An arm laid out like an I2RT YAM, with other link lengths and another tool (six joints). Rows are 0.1 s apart.
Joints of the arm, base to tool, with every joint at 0 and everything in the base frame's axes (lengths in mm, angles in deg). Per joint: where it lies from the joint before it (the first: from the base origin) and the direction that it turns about. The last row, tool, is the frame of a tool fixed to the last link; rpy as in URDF.
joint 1: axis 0 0 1 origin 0 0 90.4
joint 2: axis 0 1 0 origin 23.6 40 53.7
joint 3: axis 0 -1 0 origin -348.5 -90.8 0
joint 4: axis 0 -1 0 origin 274.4 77.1 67.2
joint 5: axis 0 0 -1 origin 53.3 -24.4 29.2
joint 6: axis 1 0 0 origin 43.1 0 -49
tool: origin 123 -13 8 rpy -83.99 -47.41 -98.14
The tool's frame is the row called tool.
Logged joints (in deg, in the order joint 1, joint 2, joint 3, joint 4, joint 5, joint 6), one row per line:
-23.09, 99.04, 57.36, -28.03, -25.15, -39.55
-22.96, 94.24, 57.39, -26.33, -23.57, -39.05
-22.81, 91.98, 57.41, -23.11, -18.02, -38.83
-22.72, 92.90, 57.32, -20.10, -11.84, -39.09
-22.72, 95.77, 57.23, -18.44, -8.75, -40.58
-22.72, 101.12, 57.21, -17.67, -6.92, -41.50
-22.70, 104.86, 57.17, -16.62, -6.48, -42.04
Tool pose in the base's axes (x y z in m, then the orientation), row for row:
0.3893, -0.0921, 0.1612, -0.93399, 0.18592, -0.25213, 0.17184
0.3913, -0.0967, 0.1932, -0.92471, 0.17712, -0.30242, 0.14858
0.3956, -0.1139, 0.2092, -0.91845, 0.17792, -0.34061, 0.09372
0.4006, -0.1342, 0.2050, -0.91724, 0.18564, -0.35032, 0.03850
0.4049, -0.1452, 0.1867, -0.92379, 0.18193, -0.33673, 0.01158
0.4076, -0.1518, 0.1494, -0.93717, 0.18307, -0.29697, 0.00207
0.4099, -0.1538, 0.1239, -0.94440, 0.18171, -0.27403, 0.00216
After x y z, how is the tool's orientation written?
As a quaternion, x y z w.
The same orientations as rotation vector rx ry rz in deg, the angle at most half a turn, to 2 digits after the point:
-151.89, 30.24, -41.00
-152.34, 29.18, -49.82
-156.13, 30.25, -57.90
-161.18, 32.62, -61.56
-165.07, 32.51, -60.17
-168.47, 32.91, -53.38
-169.76, 32.66, -49.26

